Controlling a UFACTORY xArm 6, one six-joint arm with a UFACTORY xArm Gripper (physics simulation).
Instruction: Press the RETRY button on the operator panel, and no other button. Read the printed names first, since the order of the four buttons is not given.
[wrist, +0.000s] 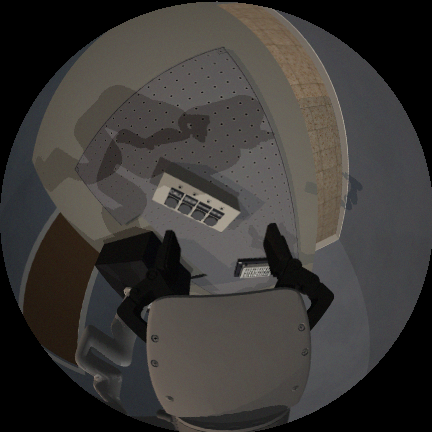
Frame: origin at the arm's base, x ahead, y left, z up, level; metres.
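Seen in the pictures: gripper, fingertip midpoint: (221, 236).
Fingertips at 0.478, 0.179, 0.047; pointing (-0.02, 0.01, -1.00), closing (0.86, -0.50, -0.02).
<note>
Pixels of each thing's middle, then the offset from my fingertips to it, as dx, dy, dz. "spot": a spot on its surface instead. Level surfaces: height alone.
- operator panel at a spot on its surface: (161, 193) spot: -0.109, +0.027, -0.140
- grey perforated plate at its surface level: dz -0.192
- olive table at its surface level: dz -0.206
- small device with a white gridded face, body centre: (256, 270) -0.094, -0.418, -0.174
The operator panel (161, 193) is a pale, box-shaped console lying at a slant near the middle of the view. Its face carries a row of four dark round buttons: the first (172, 201) at the left end, the second (185, 208), the third (199, 214) and the fourth (212, 220) at the right end. A dark printed label sits above each button. The names are too small and blurred to read surely, so I cannot tell which is RETRY. My gripper (221, 236) is open and empty, its two black fingers wide apart, seen below the panel. No finger is seen touching a button.
The panel stands on a grey perforated plate (215, 65) on an olive table (150, 50). A black box (125, 255) is beside the left finger. A small device with a white gridded face (254, 271) lies partly behind the right finger. A thin dark rod (199, 275) shows between the fingers.
</note>
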